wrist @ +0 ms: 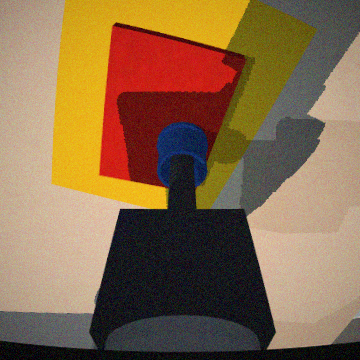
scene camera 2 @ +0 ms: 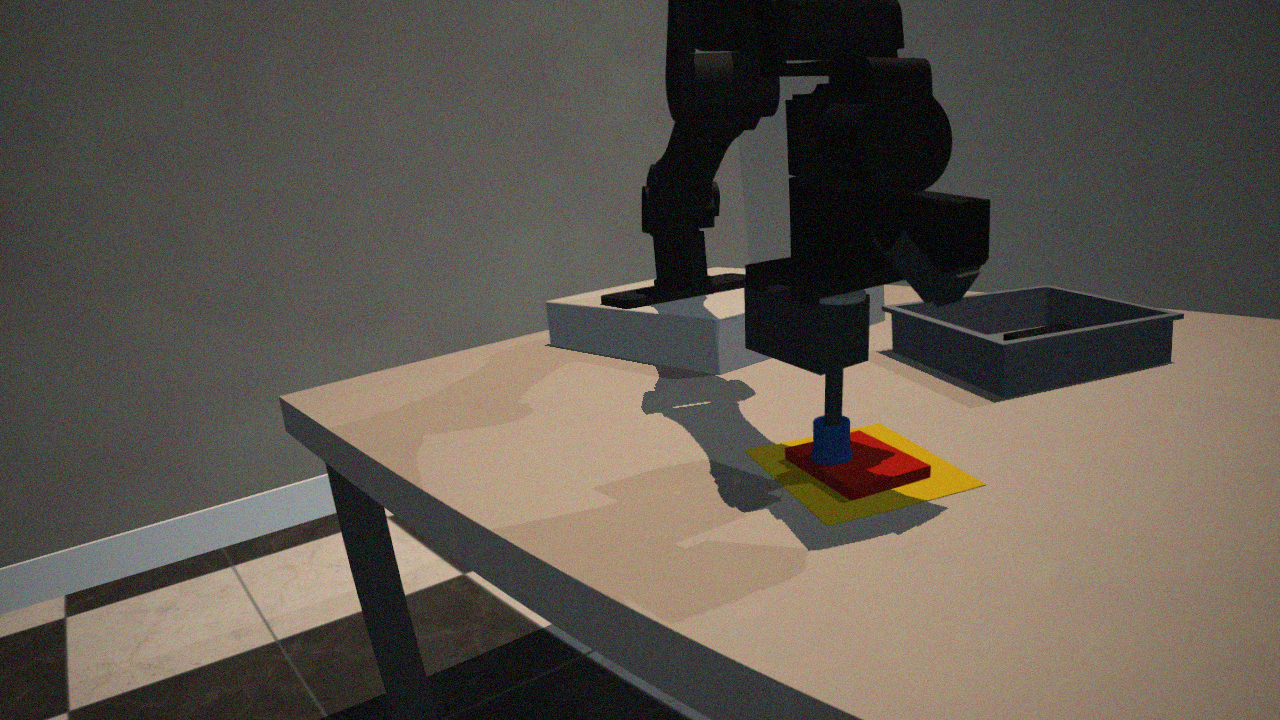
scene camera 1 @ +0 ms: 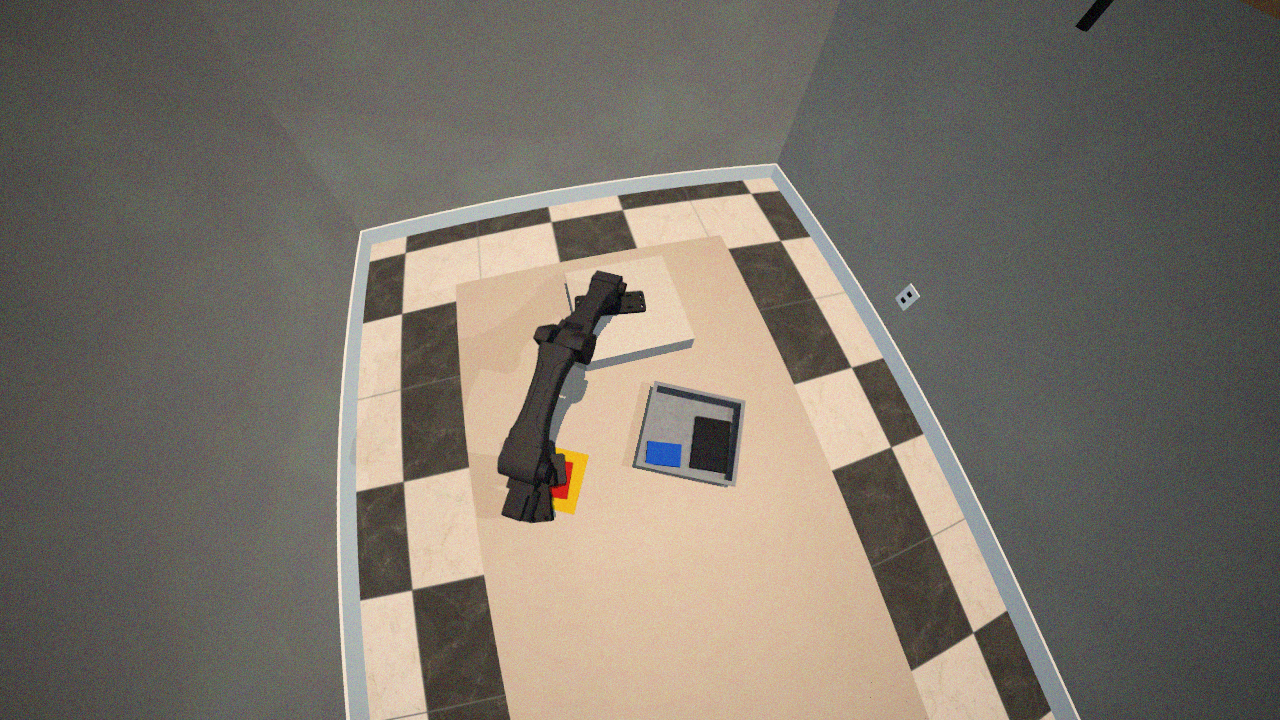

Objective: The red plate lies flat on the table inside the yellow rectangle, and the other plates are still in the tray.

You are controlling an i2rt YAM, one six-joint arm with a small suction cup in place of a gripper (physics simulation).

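Frame: origin at the arm's base, x ahead, y left, z up, level; centimetres.
Where they show: end effector, tool point: (wrist: 181,136) (scene camera 2: 830,470); arm's base, origin of the base link: (scene camera 2: 683,293) (scene camera 1: 610,304).
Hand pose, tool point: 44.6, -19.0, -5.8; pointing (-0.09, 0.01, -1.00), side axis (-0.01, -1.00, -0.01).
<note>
Things, the pixels of their top centre, and the offset from my tool point, as dx, dy, dz. "spot": a spot on its surface instead.
- red plate, middle of its top: (wrist: 160,124) (scene camera 2: 855,456) (scene camera 1: 557,478) +1.4, +1.1, +1.0
- yellow rectangle, surface spot: (wrist: 82,107) spot: +2.1, +5.6, +0.2
- grey tray, middle of its top: (scene camera 2: 1030,309) (scene camera 1: 693,431) -5.5, +36.0, +5.1
- blue plate, middle of its top: (scene camera 1: 664,453) -1.7, +28.2, +1.4
- black plate, middle of its top: (scene camera 1: 711,443) -2.5, +40.8, +1.4
The red plate (scene camera 1: 563,479) (scene camera 2: 882,467) (wrist: 161,64) lies flat on the yellow rectangle (scene camera 1: 573,499) (scene camera 2: 949,483) (wrist: 82,107) on the table, inside its outline where I can see it. My blue suction cup (scene camera 2: 832,440) (wrist: 182,150) presses on the plate's near part, with the arm straight above it. In the overhead view the wrist hides the cup and the left part of the plate. The grey tray (scene camera 1: 689,390) (scene camera 2: 1029,357) holds a blue plate (scene camera 1: 663,453) and a black plate (scene camera 1: 712,445).
The arm's white base block (scene camera 1: 653,313) (scene camera 2: 645,336) stands at the back of the table, behind the rectangle. The tray stands to the right of the rectangle. The table's left edge (scene camera 2: 429,465) runs close to the rectangle.
</note>
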